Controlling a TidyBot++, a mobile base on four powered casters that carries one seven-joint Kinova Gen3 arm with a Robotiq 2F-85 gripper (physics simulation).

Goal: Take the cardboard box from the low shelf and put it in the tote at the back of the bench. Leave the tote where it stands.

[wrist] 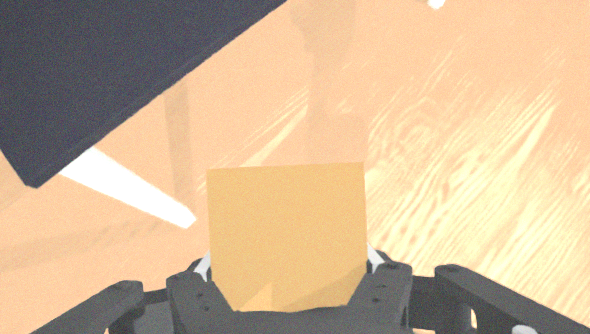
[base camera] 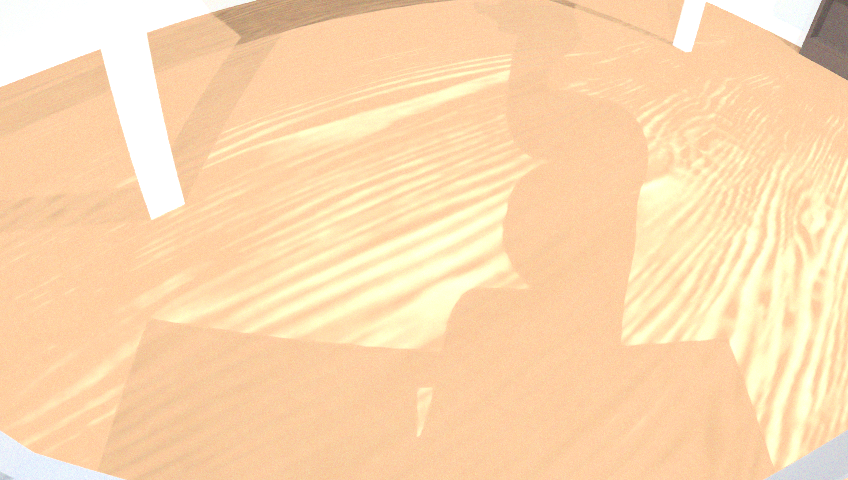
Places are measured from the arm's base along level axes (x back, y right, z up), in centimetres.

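Pixels of known places: gripper, between the fingertips: (wrist: 289, 263).
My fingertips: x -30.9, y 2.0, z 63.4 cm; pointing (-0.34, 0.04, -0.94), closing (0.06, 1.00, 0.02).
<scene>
Ahead of a thing's pixels: the offset from my fingertips to its middle. "*": to the spot under its first point. Level surfaces: height alone.
The cardboard box @[dx +0.0, dy +0.0, dz +1.0 cm] (wrist: 287, 225) is a plain tan block at the lower middle of the wrist view. My gripper (wrist: 289, 263) is shut on it, with one finger against its left side and one against its right side. Beyond the box the wooden floor shows. The dark bench top @[dz -26.8 cm] (wrist: 110, 65) fills the upper left of the wrist view, with its near corner at the left. The tote does not show in either view, and neither does the low shelf.
A white bench leg (base camera: 142, 124) (wrist: 135, 192) stands at the left in both views. Another white leg @[* dx -105.2, dy +78.3, dz -93.4 cm] (base camera: 690, 23) stands at the top right of the base view. A dark brown piece of furniture (base camera: 830, 41) stands at the far right. The arm's shadow lies across the floor.
</scene>
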